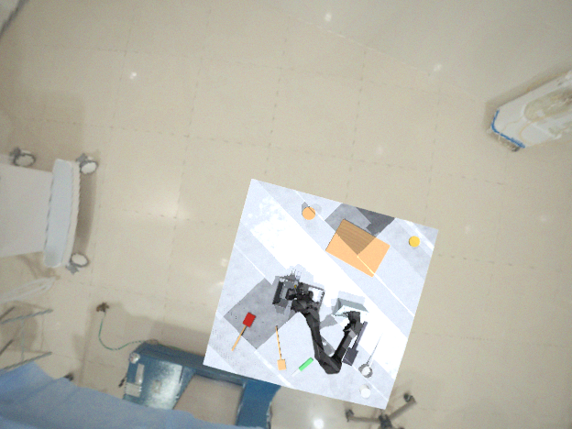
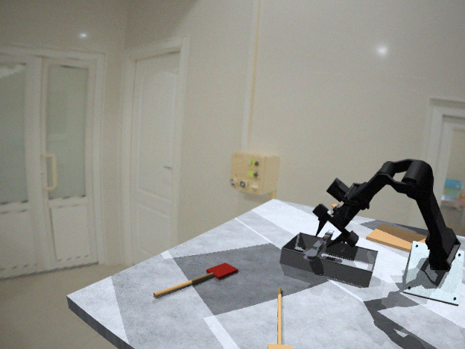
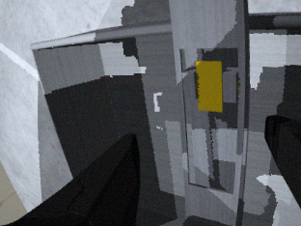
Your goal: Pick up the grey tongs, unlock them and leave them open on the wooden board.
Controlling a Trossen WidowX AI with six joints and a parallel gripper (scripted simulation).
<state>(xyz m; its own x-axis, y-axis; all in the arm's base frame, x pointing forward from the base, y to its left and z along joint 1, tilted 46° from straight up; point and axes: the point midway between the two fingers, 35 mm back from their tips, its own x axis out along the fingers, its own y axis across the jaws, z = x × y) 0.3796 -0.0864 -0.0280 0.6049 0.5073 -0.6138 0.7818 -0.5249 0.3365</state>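
Now: gripper tip 1 cm past the yellow lock piece, 2 cm to the left of it and 1 cm below it. The rest, counted from my gripper tip: cork-lidded jar: 3 cm behind, 49 cm to the right, 2 cm below; then red spatula: 28 cm ahead, 33 cm to the left, 5 cm below; then grey roasting tin: 5 cm behind, 5 cm to the left, 3 cm below.
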